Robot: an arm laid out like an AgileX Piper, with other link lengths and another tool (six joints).
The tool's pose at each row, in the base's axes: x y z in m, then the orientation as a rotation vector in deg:
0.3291 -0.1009 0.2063 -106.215 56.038 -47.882
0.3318 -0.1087 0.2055 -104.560 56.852 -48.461
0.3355 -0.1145 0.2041 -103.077 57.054 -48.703
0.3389 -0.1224 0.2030 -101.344 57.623 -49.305
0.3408 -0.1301 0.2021 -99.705 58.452 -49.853
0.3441 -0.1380 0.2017 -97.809 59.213 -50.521
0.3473 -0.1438 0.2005 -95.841 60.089 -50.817
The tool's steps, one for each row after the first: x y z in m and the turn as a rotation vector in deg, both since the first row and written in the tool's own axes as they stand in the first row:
0.0079 0.0025 -0.0003 0.953 0.848 0.997
0.0145 0.0045 0.0011 2.038 1.178 1.752
0.0227 0.0071 0.0015 3.163 1.955 2.658
0.0302 0.0099 0.0005 4.065 2.826 3.663
0.0385 0.0118 0.0005 5.201 3.780 4.713
0.0448 0.0138 0.0015 6.282 4.545 6.021

